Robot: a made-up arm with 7 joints.
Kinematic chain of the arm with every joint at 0, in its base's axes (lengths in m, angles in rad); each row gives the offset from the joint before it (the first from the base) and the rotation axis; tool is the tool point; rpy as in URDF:
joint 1: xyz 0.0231 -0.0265 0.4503 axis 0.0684 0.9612 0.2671
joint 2: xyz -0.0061 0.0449 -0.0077 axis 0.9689 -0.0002 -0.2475
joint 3: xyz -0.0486 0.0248 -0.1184 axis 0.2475 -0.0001 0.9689
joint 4: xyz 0.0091 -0.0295 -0.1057 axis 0.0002 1 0
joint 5: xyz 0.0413 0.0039 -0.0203 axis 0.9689 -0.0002 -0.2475
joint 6: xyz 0.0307 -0.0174 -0.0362 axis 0.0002 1 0
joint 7: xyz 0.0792 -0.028 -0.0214 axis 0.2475 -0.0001 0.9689
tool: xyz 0.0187 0.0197 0.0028 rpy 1.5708 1.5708 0
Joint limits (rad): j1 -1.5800..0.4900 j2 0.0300..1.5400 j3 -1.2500..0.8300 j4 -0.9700..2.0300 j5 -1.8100..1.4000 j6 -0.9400..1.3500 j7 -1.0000..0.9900
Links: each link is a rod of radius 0.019 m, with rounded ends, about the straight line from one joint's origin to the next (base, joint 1, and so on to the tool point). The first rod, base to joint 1, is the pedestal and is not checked.
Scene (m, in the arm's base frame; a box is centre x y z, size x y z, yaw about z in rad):
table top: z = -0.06
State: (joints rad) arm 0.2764 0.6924 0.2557 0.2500 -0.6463 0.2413 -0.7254
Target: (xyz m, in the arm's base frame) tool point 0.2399 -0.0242 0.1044
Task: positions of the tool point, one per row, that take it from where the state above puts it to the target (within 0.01 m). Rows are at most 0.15 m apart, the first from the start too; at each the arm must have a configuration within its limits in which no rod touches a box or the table.
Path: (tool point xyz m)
1: 0.1217 0.1528 0.1065
2: 0.1835 0.0714 0.0907
3: 0.2399 -0.0242 0.1044

